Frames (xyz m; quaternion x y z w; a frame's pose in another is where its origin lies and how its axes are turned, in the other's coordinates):
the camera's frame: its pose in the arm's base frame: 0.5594 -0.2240 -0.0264 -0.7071 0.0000 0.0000 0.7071
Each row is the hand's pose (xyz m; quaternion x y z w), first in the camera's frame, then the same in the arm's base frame.
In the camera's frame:
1: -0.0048 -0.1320 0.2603 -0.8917 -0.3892 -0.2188 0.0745
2: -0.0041 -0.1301 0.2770 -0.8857 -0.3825 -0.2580 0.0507
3: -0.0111 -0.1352 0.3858 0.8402 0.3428 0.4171 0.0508
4: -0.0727 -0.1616 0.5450 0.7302 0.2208 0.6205 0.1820
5: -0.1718 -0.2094 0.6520 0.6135 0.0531 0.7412 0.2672
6: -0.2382 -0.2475 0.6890 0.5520 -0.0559 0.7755 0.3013
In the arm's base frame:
1: 0.5546 0.0363 0.1056 0.6832 0.4299 -0.1205 0.5778
2: 0.5553 0.0530 0.1037 0.6622 0.4529 -0.0880 0.5905
3: 0.5483 0.1618 0.1088 0.5582 0.5373 0.0525 0.6300
4: 0.4867 0.3210 0.1352 0.3876 0.5949 0.2826 0.6450
5: 0.3876 0.4280 0.1830 0.2449 0.5617 0.4866 0.6228
6: 0.3212 0.4650 0.2211 0.1773 0.5088 0.5879 0.6034

